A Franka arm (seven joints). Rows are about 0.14 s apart.
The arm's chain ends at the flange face. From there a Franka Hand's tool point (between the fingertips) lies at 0.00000 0.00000 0.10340 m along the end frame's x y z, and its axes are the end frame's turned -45 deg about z.
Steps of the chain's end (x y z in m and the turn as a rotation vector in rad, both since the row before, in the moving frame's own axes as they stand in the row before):
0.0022 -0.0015 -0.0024 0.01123 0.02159 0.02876
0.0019 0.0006 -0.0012 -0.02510 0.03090 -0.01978
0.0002 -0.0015 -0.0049 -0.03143 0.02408 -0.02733
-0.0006 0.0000 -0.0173 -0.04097 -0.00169 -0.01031
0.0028 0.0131 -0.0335 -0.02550 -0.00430 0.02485
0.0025 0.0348 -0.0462 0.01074 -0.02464 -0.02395
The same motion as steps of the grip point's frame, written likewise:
0.0050 0.0013 -0.0024 -0.00733 0.02321 0.02876
0.0014 0.0059 -0.0013 -0.03960 0.00410 -0.01978
0.0007 0.0031 -0.0050 -0.03925 -0.00520 -0.02733
-0.0035 0.0025 -0.0174 -0.02778 -0.03017 -0.01031
-0.0095 0.0128 -0.0335 -0.01499 -0.02107 0.02485
-0.0239 0.0238 -0.0462 0.02502 -0.00983 -0.02395

